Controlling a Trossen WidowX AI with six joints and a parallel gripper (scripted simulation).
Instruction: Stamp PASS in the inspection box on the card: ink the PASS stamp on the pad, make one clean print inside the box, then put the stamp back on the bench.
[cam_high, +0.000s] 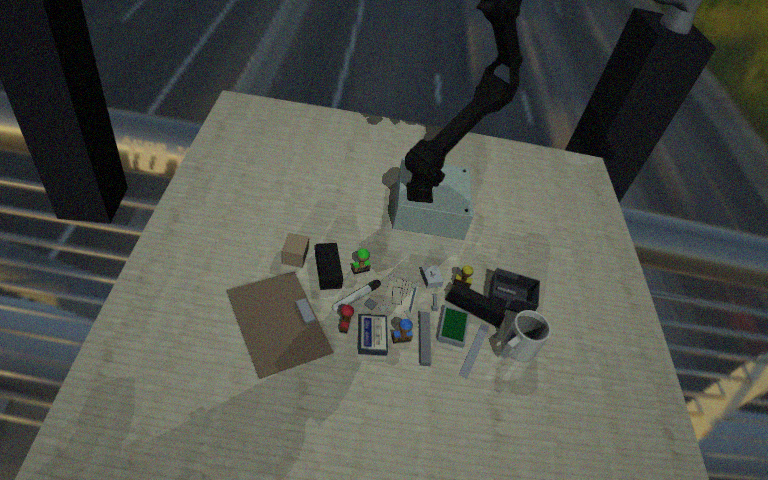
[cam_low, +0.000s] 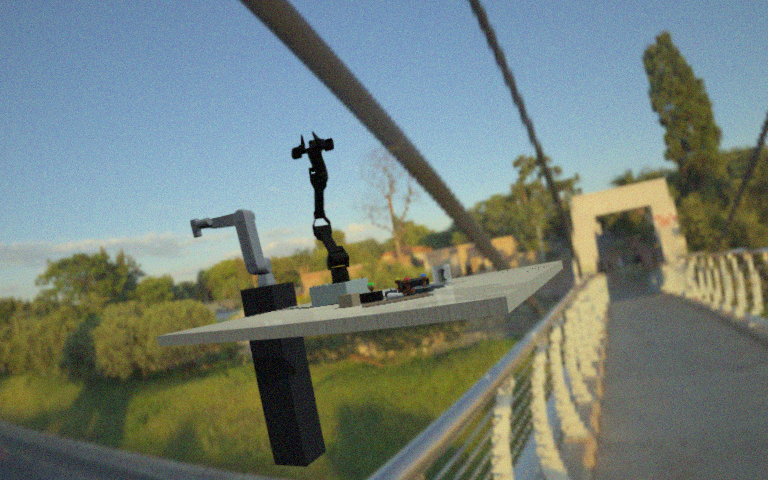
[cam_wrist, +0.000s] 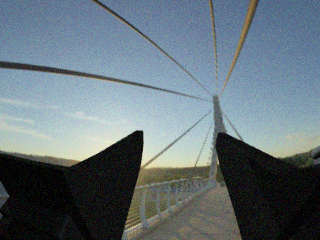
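Right now the green-knobbed stamp is 190 mm ahead of my gripper tip, 40 mm to the right of it and 710 mm below it. From my gripper tip the other things lie so: yellow stamp (210 mm ahead, 210 mm to the left, 710 mm below); then marker (270 mm ahead, 30 mm to the right, 720 mm below); then cardboard box (170 mm ahead, 200 mm to the right, 710 mm below).
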